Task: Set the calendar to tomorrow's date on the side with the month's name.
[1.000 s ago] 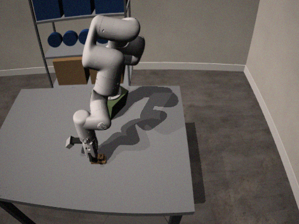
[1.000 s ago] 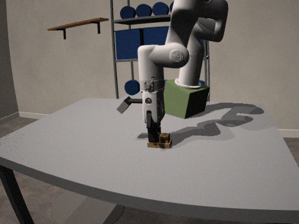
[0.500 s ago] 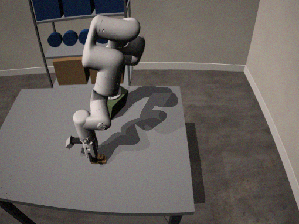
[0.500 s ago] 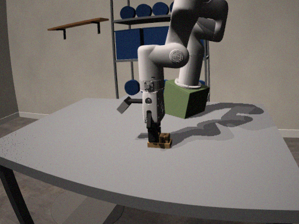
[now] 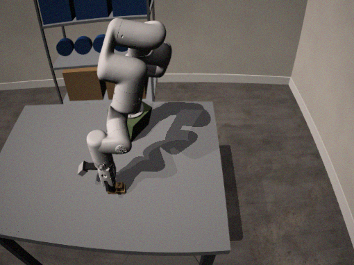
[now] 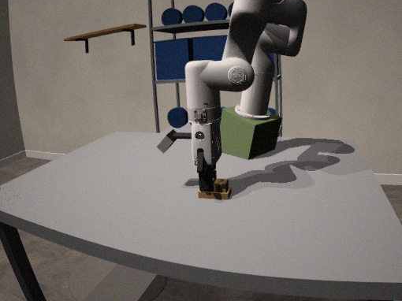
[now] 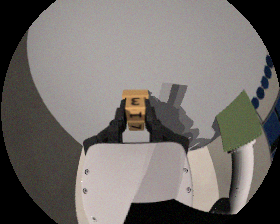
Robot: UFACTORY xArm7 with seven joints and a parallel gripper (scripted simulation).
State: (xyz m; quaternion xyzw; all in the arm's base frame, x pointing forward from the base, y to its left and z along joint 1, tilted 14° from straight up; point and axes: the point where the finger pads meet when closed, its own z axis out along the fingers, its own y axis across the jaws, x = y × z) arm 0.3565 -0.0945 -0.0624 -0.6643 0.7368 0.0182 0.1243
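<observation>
The cube lies 10 mm below my hand. Also, from my hand: wooden calendar tray (30 mm below, 20 mm to the left).
</observation>
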